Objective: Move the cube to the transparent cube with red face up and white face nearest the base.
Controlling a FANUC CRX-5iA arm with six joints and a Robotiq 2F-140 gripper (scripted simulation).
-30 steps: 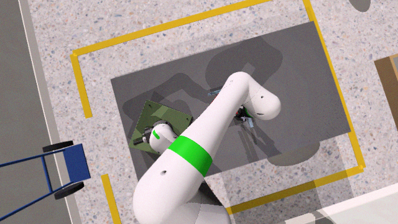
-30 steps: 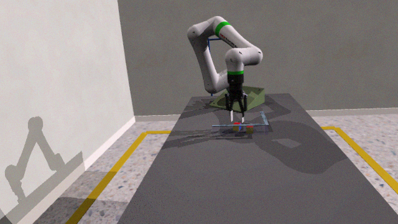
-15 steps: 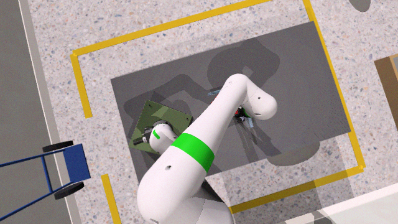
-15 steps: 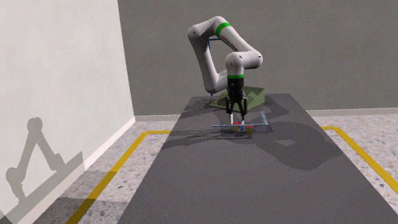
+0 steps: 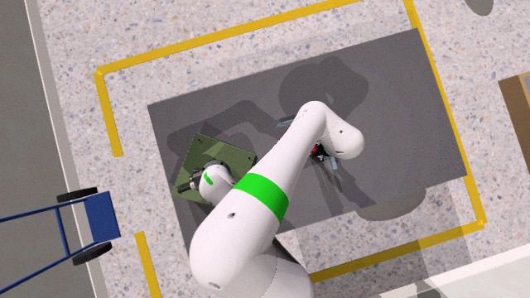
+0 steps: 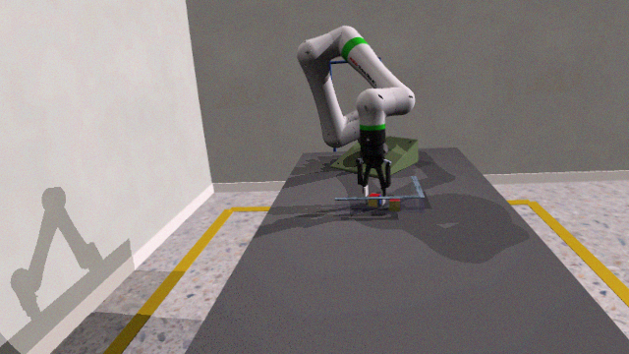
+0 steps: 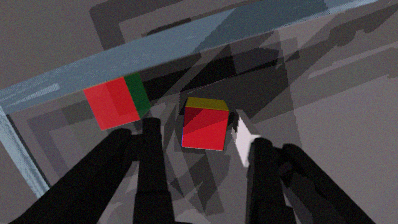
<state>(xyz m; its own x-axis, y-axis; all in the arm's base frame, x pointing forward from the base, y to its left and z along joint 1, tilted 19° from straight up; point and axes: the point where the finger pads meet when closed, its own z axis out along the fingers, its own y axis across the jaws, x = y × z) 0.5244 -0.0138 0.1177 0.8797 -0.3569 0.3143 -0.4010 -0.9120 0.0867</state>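
Now: hand 70 mm to the right of the transparent cube, 50 mm short of it and 20 mm above it. The rest, counted from my hand: rail (80 mm ahead, 10 mm to the left, 10 mm above).
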